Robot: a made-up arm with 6 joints. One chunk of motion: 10 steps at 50 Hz.
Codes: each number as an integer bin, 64 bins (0 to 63) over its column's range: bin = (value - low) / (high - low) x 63, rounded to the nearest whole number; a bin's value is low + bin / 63 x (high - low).
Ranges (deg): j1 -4..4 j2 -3..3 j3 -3..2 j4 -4..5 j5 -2..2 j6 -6..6
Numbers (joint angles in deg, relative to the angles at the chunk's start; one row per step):
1: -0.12 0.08 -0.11 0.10 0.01 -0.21
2: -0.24 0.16 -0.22 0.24 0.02 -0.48
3: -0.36 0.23 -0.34 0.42 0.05 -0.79
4: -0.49 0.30 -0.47 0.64 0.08 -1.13
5: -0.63 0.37 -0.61 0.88 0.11 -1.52
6: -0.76 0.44 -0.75 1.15 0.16 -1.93
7: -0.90 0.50 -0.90 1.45 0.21 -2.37
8: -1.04 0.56 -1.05 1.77 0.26 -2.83
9: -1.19 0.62 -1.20 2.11 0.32 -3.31
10: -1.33 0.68 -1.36 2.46 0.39 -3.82
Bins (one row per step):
1: 31 32 36 29 32 30
2: 30 33 35 30 32 29
3: 29 34 34 31 32 27
4: 28 35 32 32 33 26
5: 27 35 30 34 33 24
6: 26 36 28 36 34 21
7: 24 37 26 38 35 19
8: 23 37 25 40 36 17
9: 22 38 23 43 37 14
10: 21 39 21 45 38 11

